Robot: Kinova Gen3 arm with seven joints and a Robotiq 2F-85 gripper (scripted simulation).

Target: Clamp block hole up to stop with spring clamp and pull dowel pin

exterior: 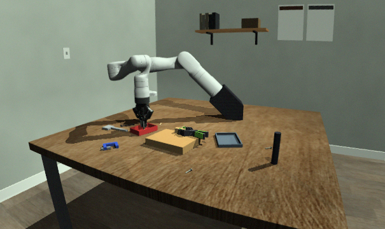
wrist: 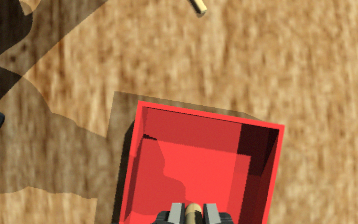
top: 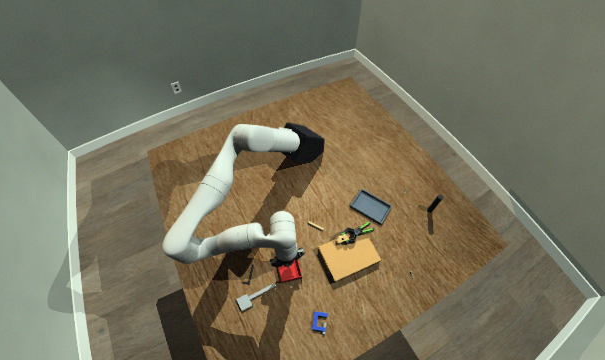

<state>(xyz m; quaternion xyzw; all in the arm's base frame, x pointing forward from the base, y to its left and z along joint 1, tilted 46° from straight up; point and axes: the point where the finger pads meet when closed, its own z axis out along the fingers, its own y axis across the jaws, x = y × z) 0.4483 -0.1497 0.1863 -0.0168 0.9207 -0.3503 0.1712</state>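
Now: the dowel pin 2 cm below my hand. The rest, counted from my hand: red tray 4 cm below; thin pale stick 18 cm to the left, 10 cm behind, 4 cm below; hammer 17 cm to the right, 5 cm ahead, 4 cm below.
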